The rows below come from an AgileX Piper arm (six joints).
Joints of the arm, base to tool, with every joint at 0 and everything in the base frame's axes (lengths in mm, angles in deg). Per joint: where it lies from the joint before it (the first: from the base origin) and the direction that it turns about. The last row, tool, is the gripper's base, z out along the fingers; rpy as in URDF.
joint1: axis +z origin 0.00 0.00 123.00
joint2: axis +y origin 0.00 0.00 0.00
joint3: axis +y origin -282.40 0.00 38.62
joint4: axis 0.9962 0 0.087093 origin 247.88 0.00 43.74
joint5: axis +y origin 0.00 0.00 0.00
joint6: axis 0.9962 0 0.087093 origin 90.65 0.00 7.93
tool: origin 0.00 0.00 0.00 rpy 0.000 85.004 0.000
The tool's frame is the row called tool.
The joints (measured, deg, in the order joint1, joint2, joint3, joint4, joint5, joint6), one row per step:
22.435, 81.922, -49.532, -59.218, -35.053, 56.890
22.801, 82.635, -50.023, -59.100, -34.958, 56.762
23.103, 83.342, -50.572, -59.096, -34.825, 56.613
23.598, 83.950, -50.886, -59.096, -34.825, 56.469
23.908, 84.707, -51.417, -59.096, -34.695, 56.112
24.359, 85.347, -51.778, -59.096, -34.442, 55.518
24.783, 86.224, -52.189, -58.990, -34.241, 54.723
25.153, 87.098, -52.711, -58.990, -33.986, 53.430
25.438, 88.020, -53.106, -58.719, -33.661, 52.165
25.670, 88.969, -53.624, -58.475, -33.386, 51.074
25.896, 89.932, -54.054, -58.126, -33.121, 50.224
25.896, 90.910, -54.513, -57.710, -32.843, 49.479
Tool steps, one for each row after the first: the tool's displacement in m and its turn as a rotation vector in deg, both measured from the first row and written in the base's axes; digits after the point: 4 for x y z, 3 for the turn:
0.0020, 0.0028, -0.0012, -0.120, 0.175, 0.254
0.0042, 0.0054, -0.0023, -0.344, 0.247, 0.471
0.0050, 0.0087, -0.0039, -0.547, 0.402, 0.984
0.0073, 0.0115, -0.0054, -0.926, 0.367, 1.241
0.0086, 0.0145, -0.0073, -1.539, 0.228, 1.578
0.0106, 0.0178, -0.0103, -2.234, 0.120, 1.911
0.0129, 0.0209, -0.0128, -3.295, -0.511, 2.274
0.0156, 0.0235, -0.0162, -4.241, -0.838, 2.381
0.0186, 0.0260, -0.0191, -5.041, -1.137, 2.467
0.0215, 0.0284, -0.0226, -5.656, -1.116, 2.479
0.0253, 0.0296, -0.0261, -6.168, -0.981, 2.212

